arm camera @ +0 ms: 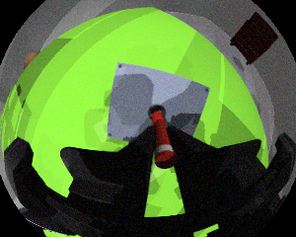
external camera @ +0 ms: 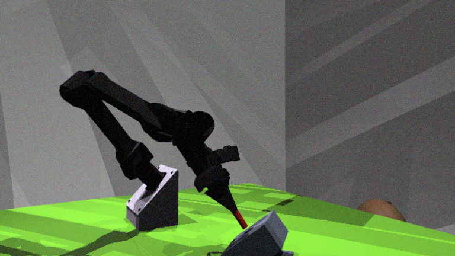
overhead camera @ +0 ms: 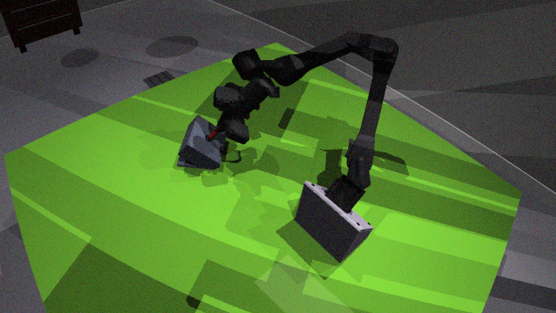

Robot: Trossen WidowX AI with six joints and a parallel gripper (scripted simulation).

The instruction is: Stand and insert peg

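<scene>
The red peg lies 1 cm to the right of my gripper tip, 1 cm behind it and 1 cm above it. Also, from my gripper tip: sloped panel (6 cm below, 3 cm to the left, 3 cm ahead).
</scene>
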